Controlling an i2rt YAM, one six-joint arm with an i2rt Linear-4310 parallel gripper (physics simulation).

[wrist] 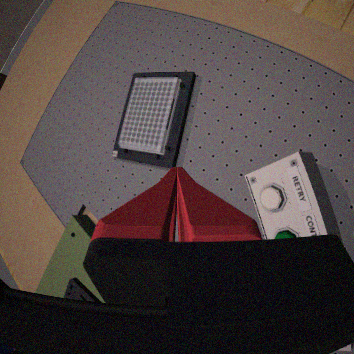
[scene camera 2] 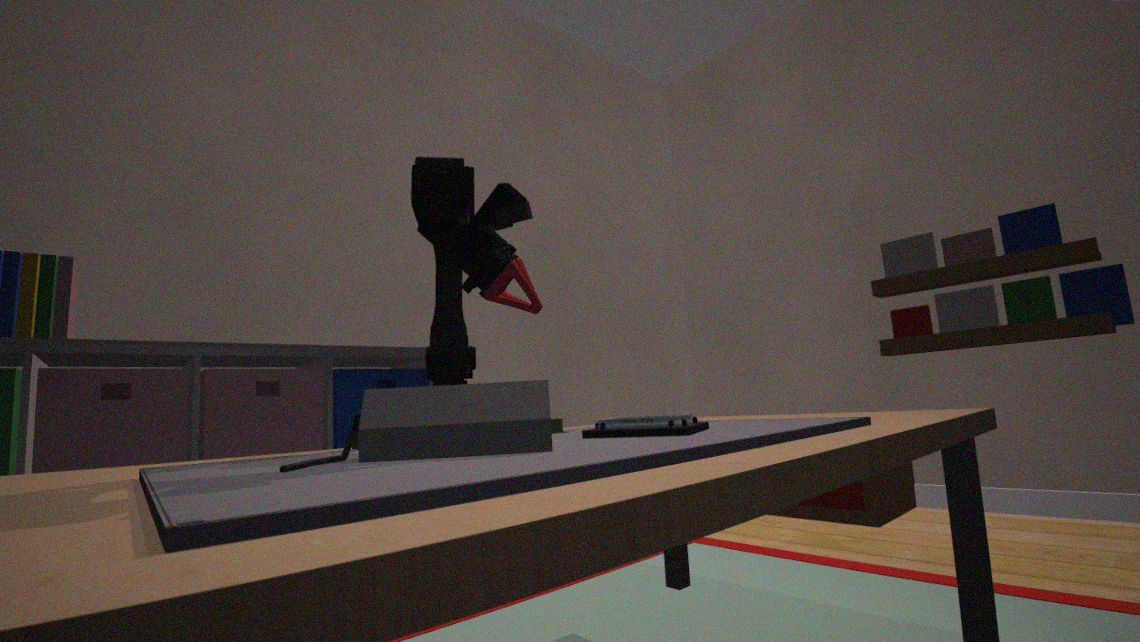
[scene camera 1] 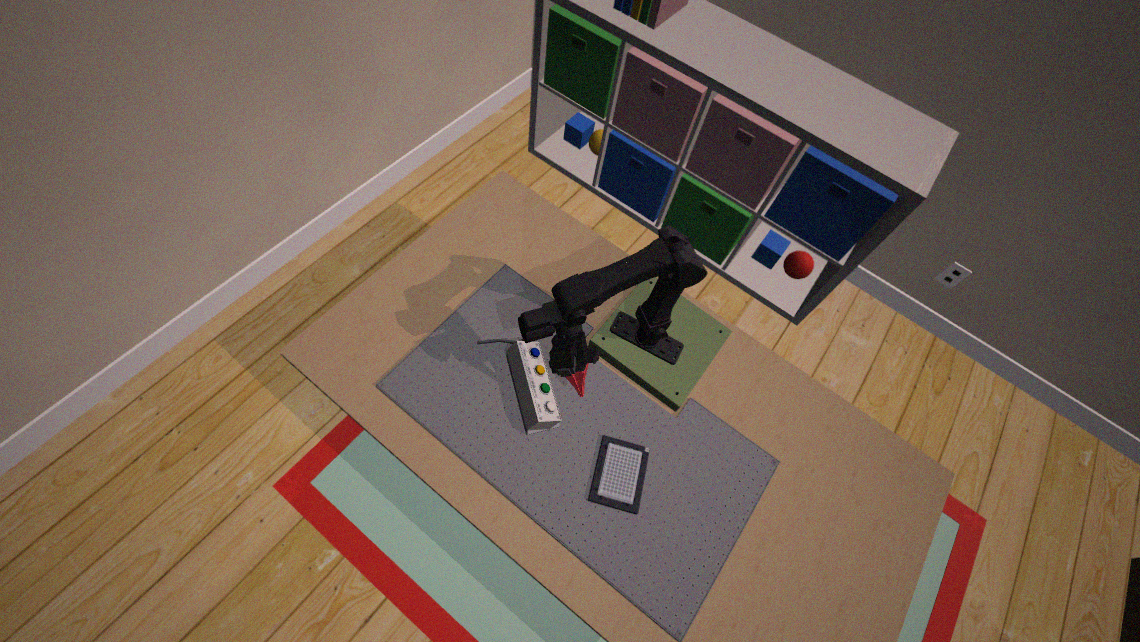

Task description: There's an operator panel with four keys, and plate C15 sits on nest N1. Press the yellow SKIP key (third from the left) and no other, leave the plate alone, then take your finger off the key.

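Places are measured from the arm's base along level axes (x up, y right, z ahead), in millimetres.
Where they show: gripper, between the fingertips: (wrist: 176,175) (scene camera 2: 539,310) (scene camera 1: 582,395); arm's base, origin of its link: (scene camera 1: 646,338).
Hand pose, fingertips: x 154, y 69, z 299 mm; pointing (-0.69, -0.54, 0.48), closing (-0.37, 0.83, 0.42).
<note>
Each offset is from my fingertips to the top centre of the thing. "*": to the spot under its first point. Level surfaces: height alone.
The operator panel {dy +130, dx -102, dz -22 mm} (scene camera 1: 528,397) (scene camera 2: 454,418) (wrist: 291,187) is a sloped white and grey box. In scene camera 1 its keys run white {dy +62, dx -111, dz +16 mm} (scene camera 1: 550,406) (wrist: 272,197), green {dy +97, dx -111, dz -20 mm} (scene camera 1: 544,388) (wrist: 286,235), yellow {dy +131, dx -111, dz -56 mm} (scene camera 1: 540,370) and blue {dy +166, dx -111, dz -92 mm} (scene camera 1: 535,352). The yellow key does not show in the wrist view. My gripper (scene camera 1: 581,394) (scene camera 2: 539,309) (wrist: 176,175) is shut with its red fingertips together and nothing between them. It hangs in the air above the panel's height, to the panel's right in scene camera 1, touching no key. The plate {dy -160, dx -159, dz +61 mm} (scene camera 1: 621,472) (scene camera 2: 646,422) (wrist: 150,115) sits flat on its dark nest {* dy -132, dx -173, dz +139 mm} (scene camera 1: 595,496) (wrist: 186,115).
The panel and nest stand on a grey perforated board {dx -185 mm} (scene camera 1: 478,382) (scene camera 2: 263,498) (wrist: 240,90) on the wooden table {dx -198 mm} (scene camera 1: 861,478). The arm's base is bolted to a green block (scene camera 1: 702,338) (wrist: 57,260). A dark cable {* dy +283, dx -180, dz -95 mm} (scene camera 1: 496,341) (scene camera 2: 315,462) leaves the panel's blue-key end.
</note>
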